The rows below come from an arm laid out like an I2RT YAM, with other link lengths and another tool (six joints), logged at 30 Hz.
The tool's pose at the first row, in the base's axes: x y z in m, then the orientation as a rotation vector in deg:
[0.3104, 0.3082, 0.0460, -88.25, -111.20, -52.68]
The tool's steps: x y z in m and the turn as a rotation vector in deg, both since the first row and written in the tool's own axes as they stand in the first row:
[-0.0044, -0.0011, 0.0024, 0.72, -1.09, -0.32]
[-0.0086, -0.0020, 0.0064, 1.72, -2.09, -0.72]
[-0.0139, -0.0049, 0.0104, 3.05, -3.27, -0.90]
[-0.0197, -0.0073, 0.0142, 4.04, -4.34, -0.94]
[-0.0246, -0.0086, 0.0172, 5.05, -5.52, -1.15]
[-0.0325, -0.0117, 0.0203, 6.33, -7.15, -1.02]
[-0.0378, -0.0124, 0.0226, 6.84, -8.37, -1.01]
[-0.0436, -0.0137, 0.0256, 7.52, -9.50, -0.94]
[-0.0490, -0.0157, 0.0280, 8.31, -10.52, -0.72]
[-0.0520, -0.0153, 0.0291, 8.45, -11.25, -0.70]
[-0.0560, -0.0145, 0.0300, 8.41, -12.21, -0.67]
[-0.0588, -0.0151, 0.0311, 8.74, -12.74, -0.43]
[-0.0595, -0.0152, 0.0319, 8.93, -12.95, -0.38]
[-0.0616, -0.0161, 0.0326, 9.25, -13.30, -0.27]
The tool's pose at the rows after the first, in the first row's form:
[0.3105, 0.3071, 0.0410, -88.38, -112.38, -51.36]
[0.3107, 0.3073, 0.0351, -88.21, -113.61, -49.80]
[0.3093, 0.3066, 0.0281, -88.15, -114.79, -47.67]
[0.3085, 0.3054, 0.0209, -88.32, -115.70, -45.91]
[0.3085, 0.3044, 0.0151, -88.39, -116.83, -44.11]
[0.3075, 0.3013, 0.0066, -88.89, -117.95, -41.57]
[0.3081, 0.2996, 0.0011, -89.46, -118.81, -40.19]
[0.3083, 0.2980, -0.0053, -89.89, -119.56, -38.64]
[0.3078, 0.2961, -0.0113, -90.30, -120.09, -36.97]
[0.3089, 0.2951, -0.0141, -90.74, -120.56, -36.30]
[0.3107, 0.2933, -0.0174, -91.46, -121.15, -35.66]
[0.3108, 0.2923, -0.0203, -91.82, -121.29, -34.82]
[0.3109, 0.2924, -0.0214, -91.89, -121.39, -34.44]
[0.3105, 0.2915, -0.0236, -92.02, -121.54, -33.80]

